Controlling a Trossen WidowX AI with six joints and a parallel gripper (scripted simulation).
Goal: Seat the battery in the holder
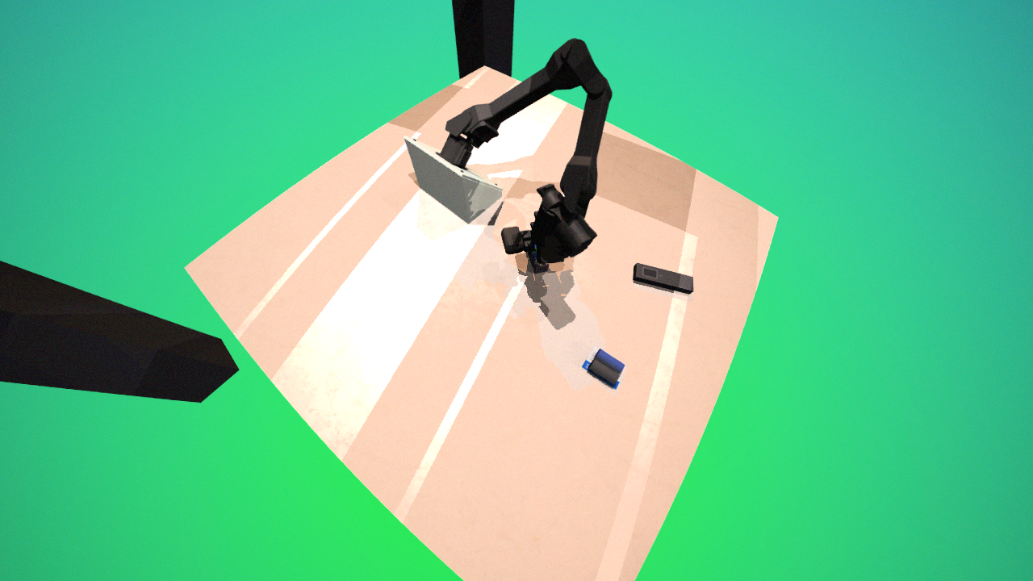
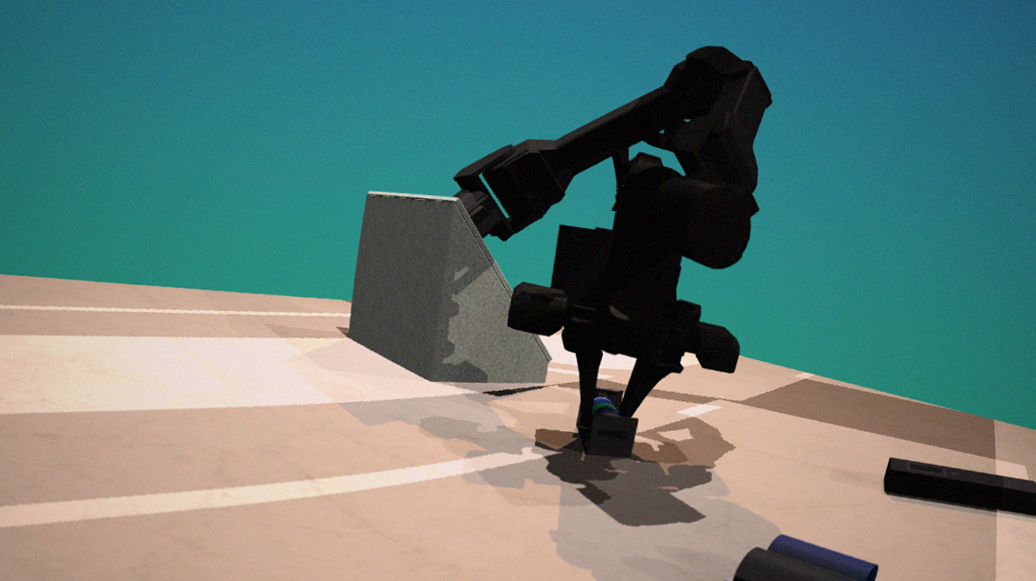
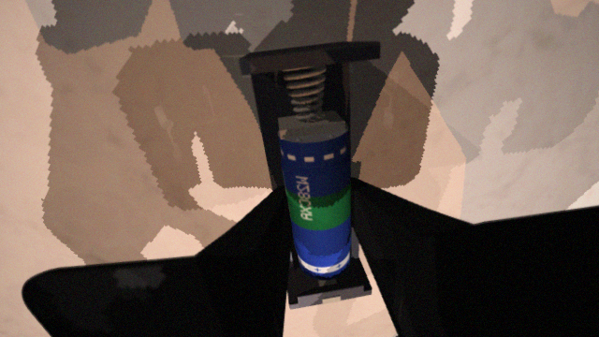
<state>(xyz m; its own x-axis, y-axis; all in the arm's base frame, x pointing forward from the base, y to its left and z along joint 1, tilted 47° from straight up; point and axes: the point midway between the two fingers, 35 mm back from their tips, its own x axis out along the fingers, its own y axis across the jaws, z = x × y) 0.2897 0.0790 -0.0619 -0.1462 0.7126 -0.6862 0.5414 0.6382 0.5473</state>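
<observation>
My gripper tip is 10 mm below the battery.
</observation>
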